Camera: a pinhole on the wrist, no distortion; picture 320 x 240 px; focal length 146.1 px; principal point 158.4 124.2 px. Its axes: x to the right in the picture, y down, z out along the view. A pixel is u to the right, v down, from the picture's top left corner.
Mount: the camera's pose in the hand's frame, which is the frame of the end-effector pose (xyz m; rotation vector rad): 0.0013 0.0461 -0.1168 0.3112 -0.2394 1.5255
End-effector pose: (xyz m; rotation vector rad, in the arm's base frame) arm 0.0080 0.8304 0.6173 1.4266 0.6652 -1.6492
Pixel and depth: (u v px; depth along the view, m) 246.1 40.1 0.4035
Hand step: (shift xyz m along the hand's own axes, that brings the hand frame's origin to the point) 0.2579 0.1296 0.3333
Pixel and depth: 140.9 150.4 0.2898
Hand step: -0.0402 -0.0856 0.1456
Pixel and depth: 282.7 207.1 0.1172
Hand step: -0.0569 0.1004 0.0307
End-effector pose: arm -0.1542 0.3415 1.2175 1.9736 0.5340 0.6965
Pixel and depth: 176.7 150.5 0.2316
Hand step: -0.0300 -0.0059 0.1124
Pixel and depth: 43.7 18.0 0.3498
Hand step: 0.2597 -0.3372 0.1040
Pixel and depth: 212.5 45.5 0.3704
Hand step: 0.2202 0.0431 0.2678
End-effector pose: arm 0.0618 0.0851 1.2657 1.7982 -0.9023 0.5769
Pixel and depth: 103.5 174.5 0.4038
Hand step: -0.1266 -0.2331 0.2165
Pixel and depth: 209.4 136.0 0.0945
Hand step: -0.0014 0.0446 -0.0165
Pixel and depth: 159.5 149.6 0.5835
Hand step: -0.0764 -0.1494 0.4368
